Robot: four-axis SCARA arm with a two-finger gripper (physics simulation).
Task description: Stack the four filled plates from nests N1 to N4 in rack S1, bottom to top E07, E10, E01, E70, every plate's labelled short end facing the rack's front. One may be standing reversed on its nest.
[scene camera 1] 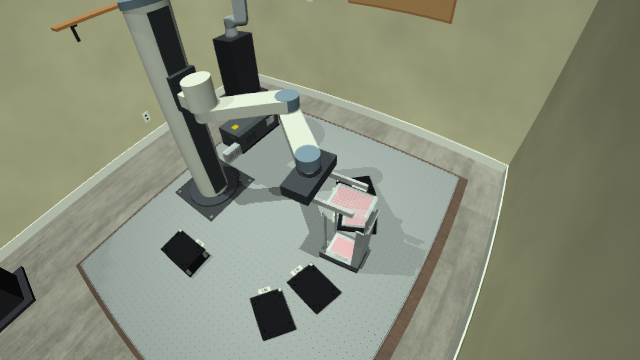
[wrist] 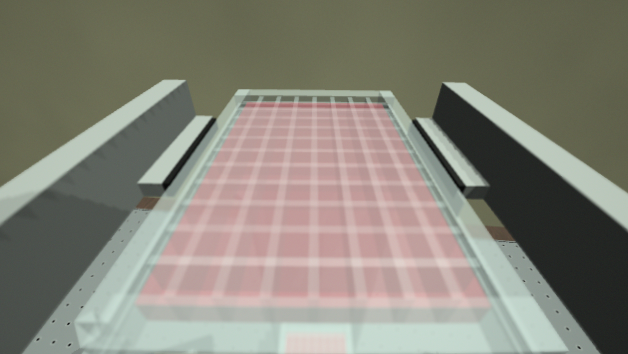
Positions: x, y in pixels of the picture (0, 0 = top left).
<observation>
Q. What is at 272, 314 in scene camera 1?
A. A black nest.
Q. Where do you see a dark grey controller box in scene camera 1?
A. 246, 125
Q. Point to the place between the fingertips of the gripper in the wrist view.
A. At 314, 105
</observation>
